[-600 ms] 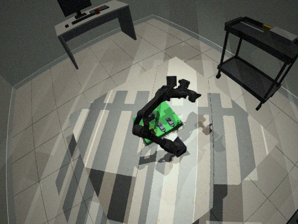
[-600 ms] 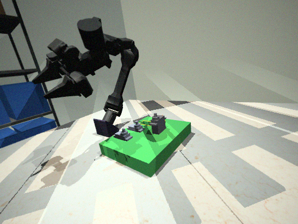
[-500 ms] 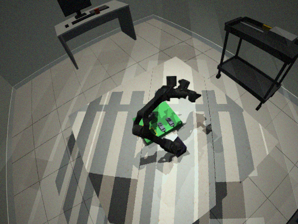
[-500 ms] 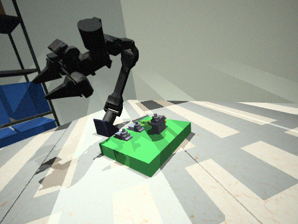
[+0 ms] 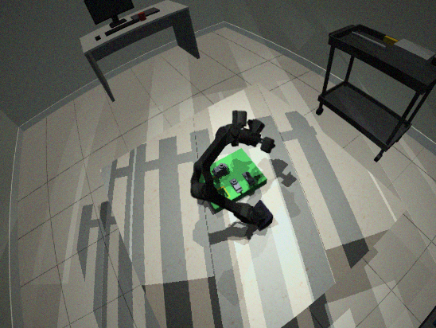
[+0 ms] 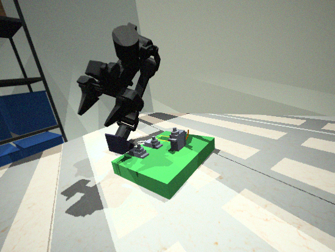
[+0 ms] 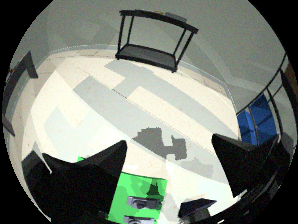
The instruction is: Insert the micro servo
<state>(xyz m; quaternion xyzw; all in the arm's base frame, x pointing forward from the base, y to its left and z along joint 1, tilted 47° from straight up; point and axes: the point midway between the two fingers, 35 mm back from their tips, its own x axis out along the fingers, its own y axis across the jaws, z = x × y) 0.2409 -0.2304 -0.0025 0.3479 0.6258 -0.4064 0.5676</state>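
Now: gripper tip 21 cm to the right of the green deck, 19 cm above it and 8 cm short of it.
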